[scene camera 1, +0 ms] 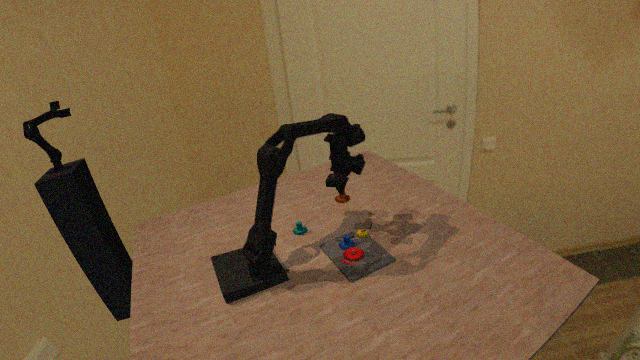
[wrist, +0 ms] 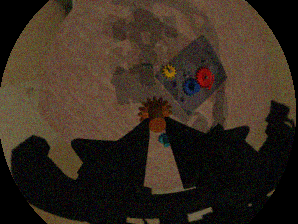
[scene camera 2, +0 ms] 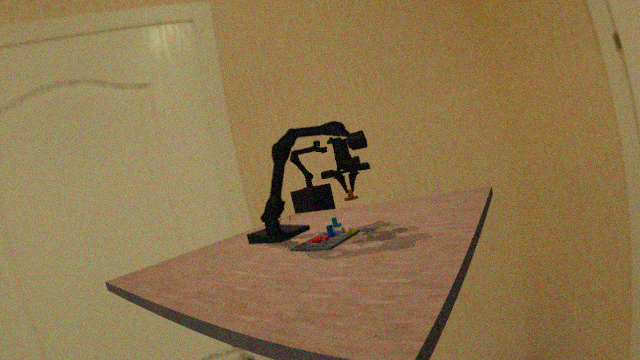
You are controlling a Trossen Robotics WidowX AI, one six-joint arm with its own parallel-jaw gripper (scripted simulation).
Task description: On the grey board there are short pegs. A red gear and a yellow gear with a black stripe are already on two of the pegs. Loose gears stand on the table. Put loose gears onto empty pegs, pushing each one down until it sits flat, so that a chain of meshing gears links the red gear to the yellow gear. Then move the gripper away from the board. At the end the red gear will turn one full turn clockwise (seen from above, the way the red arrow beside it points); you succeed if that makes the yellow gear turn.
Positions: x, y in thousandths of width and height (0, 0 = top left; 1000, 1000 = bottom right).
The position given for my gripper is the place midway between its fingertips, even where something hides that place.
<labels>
my gripper: scene camera 1 535, 535; wrist 525, 538; scene camera 2 548, 535
</labels>
